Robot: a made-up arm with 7 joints. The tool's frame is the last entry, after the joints.
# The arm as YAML. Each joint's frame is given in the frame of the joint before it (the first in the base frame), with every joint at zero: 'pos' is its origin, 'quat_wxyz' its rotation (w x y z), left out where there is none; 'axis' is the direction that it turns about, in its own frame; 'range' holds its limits. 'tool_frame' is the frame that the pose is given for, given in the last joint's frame.
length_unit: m
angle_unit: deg
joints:
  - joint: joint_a
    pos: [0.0, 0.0, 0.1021]
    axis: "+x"
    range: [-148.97, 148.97]
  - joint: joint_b
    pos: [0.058, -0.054, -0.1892]
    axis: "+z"
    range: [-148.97, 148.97]
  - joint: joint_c
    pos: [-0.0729, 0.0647, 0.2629]
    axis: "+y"
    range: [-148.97, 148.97]
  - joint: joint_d
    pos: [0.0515, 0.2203, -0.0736]
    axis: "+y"
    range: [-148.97, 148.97]
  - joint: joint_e
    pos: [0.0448, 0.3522, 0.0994]
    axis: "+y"
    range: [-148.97, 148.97]
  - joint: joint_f
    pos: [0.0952, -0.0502, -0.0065]
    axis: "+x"
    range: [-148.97, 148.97]
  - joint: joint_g
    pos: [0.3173, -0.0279, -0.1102]
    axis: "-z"
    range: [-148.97, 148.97]
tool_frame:
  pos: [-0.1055, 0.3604, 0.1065]
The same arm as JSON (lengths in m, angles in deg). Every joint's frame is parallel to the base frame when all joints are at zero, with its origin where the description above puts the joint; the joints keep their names.
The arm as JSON. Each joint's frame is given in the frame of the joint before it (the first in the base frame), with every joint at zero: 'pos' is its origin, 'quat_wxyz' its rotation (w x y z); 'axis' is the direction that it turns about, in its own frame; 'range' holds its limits. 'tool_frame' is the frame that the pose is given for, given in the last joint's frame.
{
  "length_unit": "m",
  "angle_unit": "deg",
  "joints": [
    {
      "joint": "joint_a",
      "pos": [
        0.0,
        0.0,
        0.1021
      ],
      "quat_wxyz": [
        1.0,
        0.0,
        0.0,
        0.0
      ],
      "axis": [
        1.0,
        0.0,
        0.0
      ],
      "range": [
        -148.97,
        148.97
      ]
    },
    {
      "joint": "joint_b",
      "pos": [
        0.058,
        -0.054,
        -0.1892
      ],
      "quat_wxyz": [
        1.0,
        0.0,
        0.0,
        0.0
      ],
      "axis": [
        0.0,
        0.0,
        1.0
      ],
      "range": [
        -148.97,
        148.97
      ]
    },
    {
      "joint": "joint_c",
      "pos": [
        -0.0729,
        0.0647,
        0.2629
      ],
      "quat_wxyz": [
        1.0,
        0.0,
        0.0,
        0.0
      ],
      "axis": [
        0.0,
        1.0,
        0.0
      ],
      "range": [
        -148.97,
        148.97
      ]
    },
    {
      "joint": "joint_d",
      "pos": [
        0.0515,
        0.2203,
        -0.0736
      ],
      "quat_wxyz": [
        1.0,
        0.0,
        0.0,
        0.0
      ],
      "axis": [
        0.0,
        1.0,
        0.0
      ],
      "range": [
        -148.97,
        148.97
      ]
    },
    {
      "joint": "joint_e",
      "pos": [
        0.0448,
        0.3522,
        0.0994
      ],
      "quat_wxyz": [
        1.0,
        0.0,
        0.0,
        0.0
      ],
      "axis": [
        0.0,
        1.0,
        0.0
      ],
      "range": [
        -148.97,
        148.97
      ]
    },
    {
      "joint": "joint_f",
      "pos": [
        0.0952,
        -0.0502,
        -0.0065
      ],
      "quat_wxyz": [
        1.0,
        0.0,
        0.0,
        0.0
      ],
      "axis": [
        1.0,
        0.0,
        0.0
      ],
      "range": [
        -148.97,
        148.97
      ]
    },
    {
      "joint": "joint_g",
      "pos": [
        0.3173,
        -0.0279,
        -0.1102
      ],
      "quat_wxyz": [
        1.0,
        0.0,
        0.0,
        0.0
      ],
      "axis": [
        0.0,
        0.0,
        -1.0
      ],
      "range": [
        -148.97,
        148.97
      ]
    }
  ],
  "tool_frame": {
    "pos": [
      -0.1055,
      0.3604,
      0.1065
    ],
    "quat_wxyz": [
      1.0,
      0.0,
      0.0,
      0.0
    ]
  }
}

